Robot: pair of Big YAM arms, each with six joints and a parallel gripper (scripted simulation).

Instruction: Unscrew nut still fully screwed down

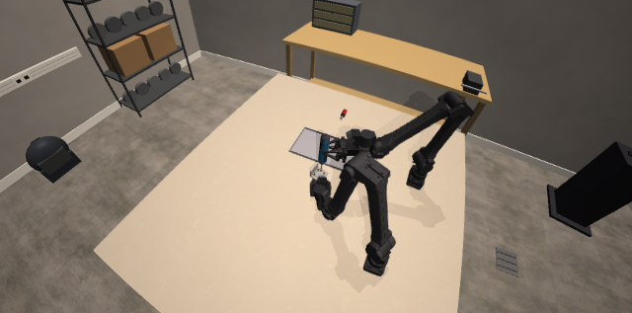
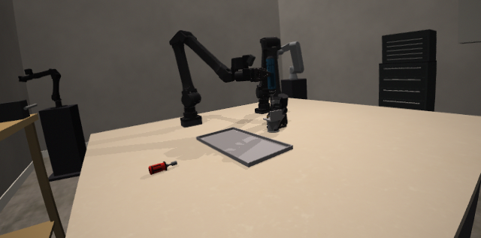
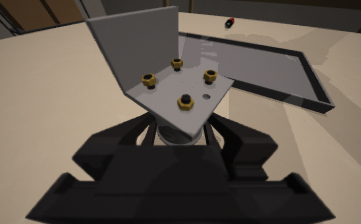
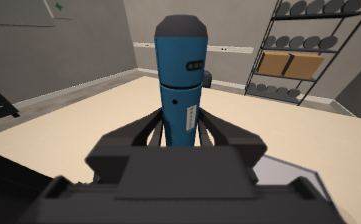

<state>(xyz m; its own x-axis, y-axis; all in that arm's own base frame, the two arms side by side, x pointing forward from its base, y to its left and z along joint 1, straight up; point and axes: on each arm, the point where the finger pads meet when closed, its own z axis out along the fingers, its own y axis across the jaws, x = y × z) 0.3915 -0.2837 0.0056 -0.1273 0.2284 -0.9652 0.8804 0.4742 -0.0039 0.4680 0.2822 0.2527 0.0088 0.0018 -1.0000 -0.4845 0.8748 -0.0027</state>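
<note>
Now: the joint module 10 mm above my left hand. Also, from my left hand: red-handled tool: 550 mm to the right, 170 mm ahead, 10 mm below; bracket: 50 mm above; grey tray: 220 mm to the right, 70 mm ahead, 20 mm below.
</note>
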